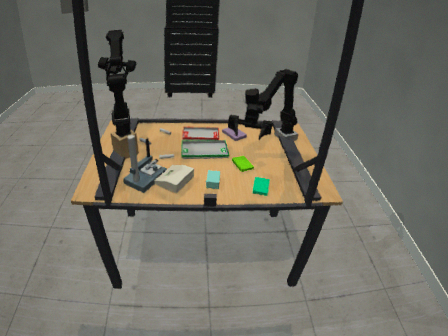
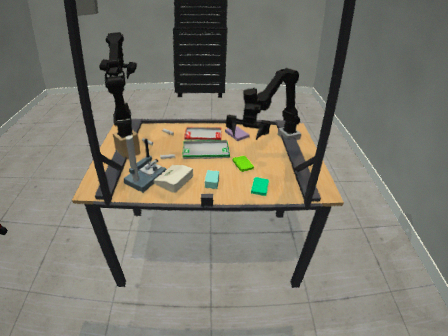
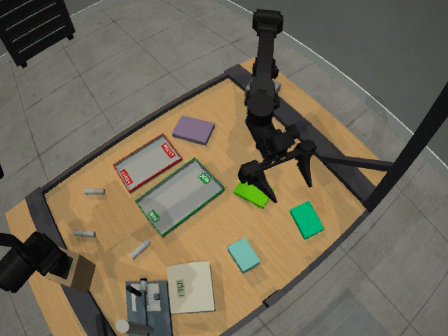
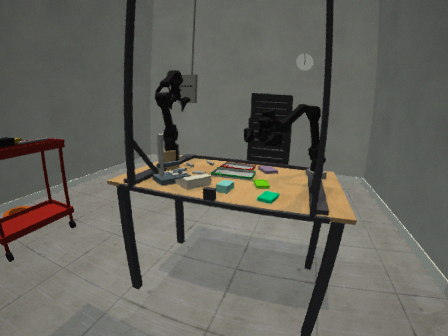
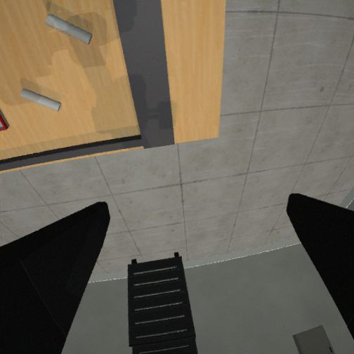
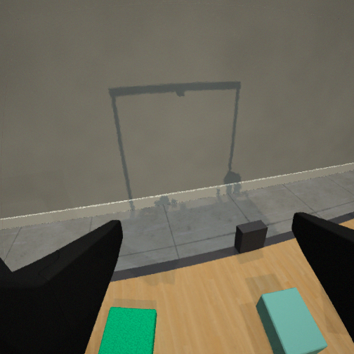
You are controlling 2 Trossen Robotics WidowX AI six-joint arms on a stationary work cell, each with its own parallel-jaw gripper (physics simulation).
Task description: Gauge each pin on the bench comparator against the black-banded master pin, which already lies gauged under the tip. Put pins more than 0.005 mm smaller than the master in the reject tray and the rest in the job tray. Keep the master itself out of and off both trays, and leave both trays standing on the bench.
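Observation:
Three loose grey pins lie on the bench: a back pin (image 3: pixel 94 191) (image 5: pixel 41 99), a middle pin (image 3: pixel 84 233) (image 5: pixel 68 28), and a pin (image 3: pixel 140 249) (image 1: pixel 166 156) between the job tray and the comparator. The comparator (image 3: pixel 162 305) (image 1: pixel 142 179) stands at the front left beside its display box (image 3: pixel 197 290); the master's black band is too small to make out. The red-rimmed reject tray (image 3: pixel 147 162) and green-rimmed job tray (image 3: pixel 180 197) stand empty on the bench. My left gripper (image 5: pixel 197 206) is open and empty, high up. My right gripper (image 6: pixel 207 225) (image 3: pixel 292 193) is open and empty above the right side.
A purple block (image 3: pixel 194 130), lime block (image 3: pixel 248 194), green block (image 3: pixel 307 220) and turquoise block (image 3: pixel 243 255) lie on the bench. A wooden block (image 3: pixel 82 272) stands near the left arm's base. A black box (image 1: pixel 210 199) is at the front edge.

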